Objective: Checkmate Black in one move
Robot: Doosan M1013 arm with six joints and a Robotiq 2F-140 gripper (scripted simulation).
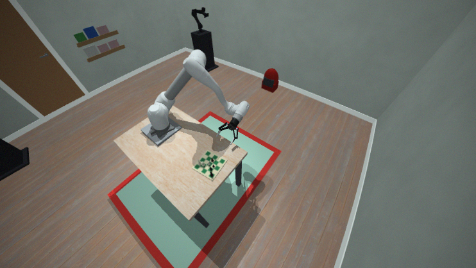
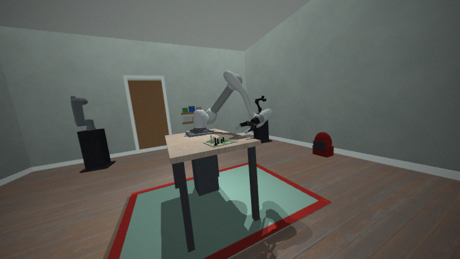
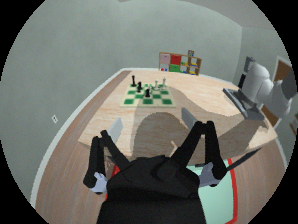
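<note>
Right now my hand is 30 mm short of the white chess piece, 280 mm to the left of it and 40 mm above it. Also, from my hand: chessboard (60 mm ahead, 230 mm to the right, 70 mm below).
</note>
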